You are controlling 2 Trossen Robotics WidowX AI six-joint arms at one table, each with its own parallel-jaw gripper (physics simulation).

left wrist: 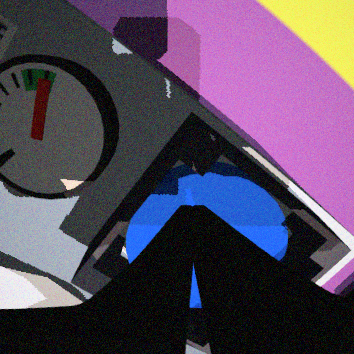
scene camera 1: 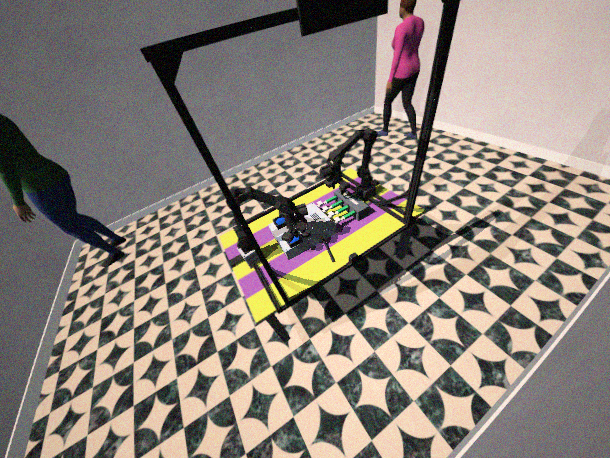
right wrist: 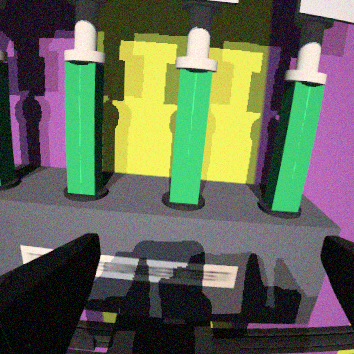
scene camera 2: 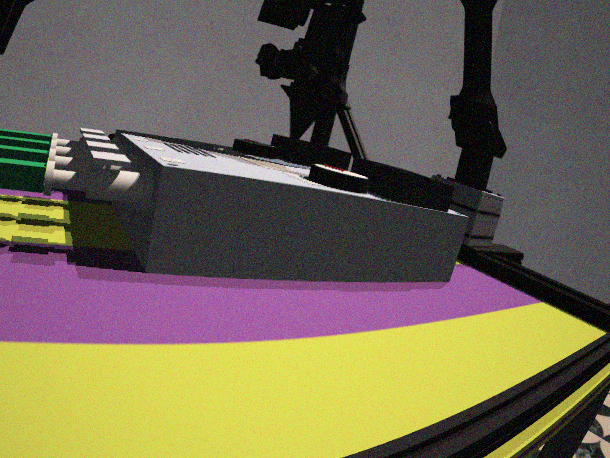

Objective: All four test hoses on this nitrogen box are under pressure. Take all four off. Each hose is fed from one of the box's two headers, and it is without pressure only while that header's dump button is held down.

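Frame: origin at the left arm's base, x back, y up, z left, level; millimetres.
Where they show: left gripper, fingertip midpoint: (left wrist: pixel 190 216) (scene camera 1: pixel 297 237) (scene camera 2: pixel 294 138); right gripper, fingertip midpoint: (scene camera 1: pixel 338 191) (right wrist: pixel 212 246); left arm's base, origin of the base link: (scene camera 1: pixel 247 248) (scene camera 2: pixel 470 186); right arm's base, origin of the base link: (scene camera 1: pixel 365 186).
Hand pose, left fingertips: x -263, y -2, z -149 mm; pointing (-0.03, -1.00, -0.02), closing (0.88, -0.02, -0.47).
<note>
Each offset is from my left fingertips to the top centre of the thing. "spot": to the spot under its first point. Level surfaces: height alone.
The nitrogen box (scene camera 1: pixel 315 214) (scene camera 2: pixel 300 230) stands on the table. My left gripper (left wrist: pixel 190 216) (scene camera 1: pixel 298 229) is shut and empty, its tips over a blue dump button {dx +19, dy -14, dz +17 mm} (left wrist: pixel 250 215) (scene camera 1: pixel 294 240) inside a square black guard; I cannot tell how far it is pressed. The other blue button {dx -10, dy -14, dz +205 mm} (scene camera 1: pixel 280 220) is farther back. My right gripper (right wrist: pixel 212 246) (scene camera 1: pixel 327 176) is open and empty, above a grey block. Green hoses {spot: dx -393, dy -45, dz +87 mm} (right wrist: pixel 192 135) (scene camera 2: pixel 22 172) stand side by side from the block, with white collars toward the box; three show fully in the right wrist view, another at its left edge. Their joints are partly shadowed.
The grey block (right wrist: pixel 230 227) (scene camera 1: pixel 359 206) carries a white label. A round gauge {spot: dx -50, dy -15, dz +0 mm} (left wrist: pixel 75 140) beside the guard has its red needle in the green zone. A black frame (scene camera 1: pixel 195 135) stands around the table {dy -110 mm} (scene camera 1: pixel 260 307). Two people stand beyond the table.
</note>
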